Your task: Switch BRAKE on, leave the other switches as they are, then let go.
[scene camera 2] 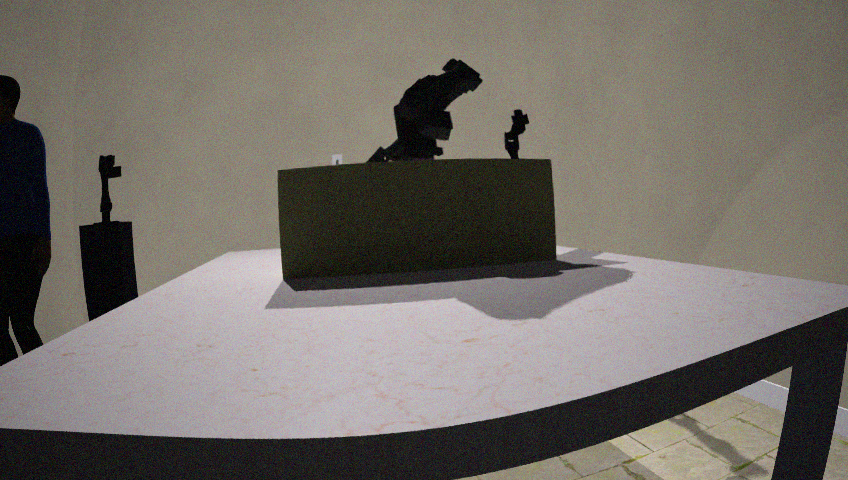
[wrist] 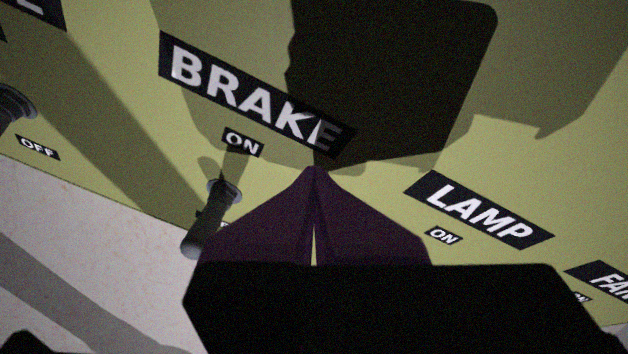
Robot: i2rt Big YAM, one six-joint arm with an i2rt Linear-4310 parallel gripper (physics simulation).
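Frame: origin at the arm's base, x ahead, y up, z right, level; metres.
Where they show: gripper, fingertip midpoint: (wrist: 314, 177).
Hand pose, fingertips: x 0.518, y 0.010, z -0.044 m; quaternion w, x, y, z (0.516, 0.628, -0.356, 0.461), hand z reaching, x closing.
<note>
After its pixels a point has its place.
The BRAKE switch (wrist: 211, 217) {x 0.480, y 0.008, z -0.085 m} is a dark lever on the yellow-green panel (wrist: 112, 27) {x 0.553, y 0.014, z -0.136 m} (scene camera 2: 416, 220) {x 0.649, y -0.029, z 0.010 m}, left of my fingers in the wrist view. Its lever leans away from its ON label (wrist: 242, 142) {x 0.521, y 0.002, z -0.080 m}, toward the panel's lower edge. Its lower label is mostly hidden. My gripper (wrist: 314, 177) {x 0.517, y 0.010, z -0.044 m} is shut and empty, with its purple fingertips to the right of the lever and below the BRAKE label (wrist: 205, 75) {x 0.547, y 0.014, z -0.099 m}. The fingers look apart from the lever. The LAMP label (wrist: 480, 210) {x 0.528, y 0.015, z 0.038 m} is to the right; its lever is hidden. In the scene view the panel hides the switches and my fingertips.
Part of another switch (wrist: 15, 105) {x 0.498, y -0.014, z -0.200 m} with an OFF label (wrist: 37, 147) {x 0.463, y -0.038, z -0.210 m} is at the left. A FAN label (wrist: 607, 282) {x 0.509, y 0.013, z 0.149 m} is at the right. The panel stands on a pale table (scene camera 2: 297, 368) {x 1.162, y -0.115, z 0.265 m}. Behind are a small arm (scene camera 2: 512, 139), an arm on a pedestal (scene camera 2: 110, 267) and a person (scene camera 2: 23, 178).
</note>
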